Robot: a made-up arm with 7 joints.
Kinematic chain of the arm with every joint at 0, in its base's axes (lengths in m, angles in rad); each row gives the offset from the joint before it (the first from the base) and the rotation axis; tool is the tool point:
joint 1: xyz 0 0 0.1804 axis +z
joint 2: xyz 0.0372 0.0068 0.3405 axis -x
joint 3: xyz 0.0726 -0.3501 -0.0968 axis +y
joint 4: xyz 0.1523 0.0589 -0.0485 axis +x
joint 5: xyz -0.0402 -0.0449 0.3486 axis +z
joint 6: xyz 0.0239 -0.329 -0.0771 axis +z
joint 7: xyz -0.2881 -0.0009 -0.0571 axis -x
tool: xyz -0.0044 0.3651 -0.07
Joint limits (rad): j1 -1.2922..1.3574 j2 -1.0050..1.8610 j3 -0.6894..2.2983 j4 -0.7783..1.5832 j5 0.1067..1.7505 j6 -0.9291..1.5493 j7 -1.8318..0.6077
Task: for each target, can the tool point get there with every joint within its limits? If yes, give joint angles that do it. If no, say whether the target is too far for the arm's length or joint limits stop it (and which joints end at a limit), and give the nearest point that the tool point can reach.
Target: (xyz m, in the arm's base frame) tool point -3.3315 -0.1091 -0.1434
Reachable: no: too far | nearest point -1.1768 -0.1397 0.2796 | short by 2.196 m
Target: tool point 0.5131 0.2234 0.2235
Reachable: yes | joints 0.6762 -0.7751 1.4613 -0.2520 1.6001 -0.4976 -0.8884
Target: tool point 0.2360 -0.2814 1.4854
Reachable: yes | joints 0.6636 1.6231 1.2912 1.1900 1.3962 0.1546 -1.3511
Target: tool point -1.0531 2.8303 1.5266
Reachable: no: too far | nearest point -0.3080 0.9329 1.0636 | short by 2.090 m
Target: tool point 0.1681 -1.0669 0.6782
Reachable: yes | joints -0.1414 0.5172 0.5832 1.0480 1.3140 0.3292 -1.3983
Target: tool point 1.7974 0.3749 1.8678
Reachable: no: too far | nearest point 1.0001 0.2086 1.2731 | short by 1.008 m
